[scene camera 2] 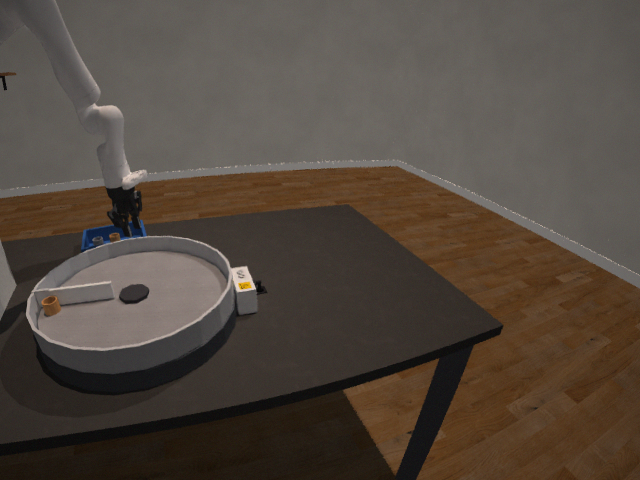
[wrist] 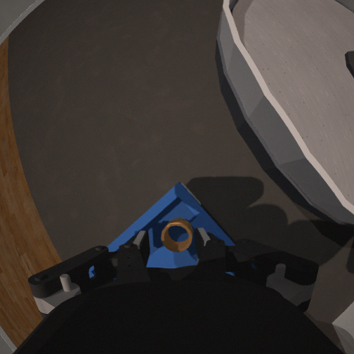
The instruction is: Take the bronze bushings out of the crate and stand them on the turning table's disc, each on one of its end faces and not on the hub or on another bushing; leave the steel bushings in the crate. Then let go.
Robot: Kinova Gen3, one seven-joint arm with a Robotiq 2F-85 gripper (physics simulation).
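Frame: origin at the arm's base, x left, y back, z up, level; metres.
Where they show: gripper, fingertip midpoint: (scene camera 2: 133,232).
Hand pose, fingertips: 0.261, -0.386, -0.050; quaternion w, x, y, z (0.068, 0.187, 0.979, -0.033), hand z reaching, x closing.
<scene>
Things, the pixels of their top centre, and the offset from my fingertips, as dx, dy, dz. "pt": a spot on its surface instead.
- turning table's disc, middle of its top: (scene camera 2: 133,291) -0.326, -0.075, +0.006
- blue crate, surface spot: (scene camera 2: 85,241) pt -0.020, +0.145, -0.010
- steel bushing, middle of its top: (scene camera 2: 97,238) +0.028, +0.127, -0.025
- raised rim, surface spot: (scene camera 2: 155,351) pt -0.521, -0.153, +0.015
- white divider, surface spot: (scene camera 2: 87,292) pt -0.343, +0.018, +0.021
- dark hub, middle of its top: (scene camera 2: 133,291) -0.326, -0.075, +0.006
- white control box, middle of its top: (scene camera 2: 242,278) -0.294, -0.307, +0.003
A bronze bushing (scene camera 2: 51,309) stands upright on the turning table's disc (scene camera 2: 170,289) (wrist: 310,85), near its left rim beside the white divider. The blue crate (scene camera 2: 85,241) (wrist: 146,214) stands behind the table's rim. In the scene view it holds a steel bushing (scene camera 2: 97,240) at the left and a bronze bushing (scene camera 2: 114,238) beside it. My gripper (scene camera 2: 132,228) (wrist: 171,239) is over the crate, partly open and holding nothing. In the wrist view a bronze bushing (wrist: 177,248) shows upright between the fingertips, not gripped. The crate's near part is hidden by the gripper.
A raised rim (scene camera 2: 155,351) (wrist: 270,117) surrounds the disc. The white divider (scene camera 2: 87,292) reaches from the rim towards the dark hub (scene camera 2: 134,293). A white control box (scene camera 2: 245,299) stands at the rim's right. A pale block shows at the scene view's left edge.
</scene>
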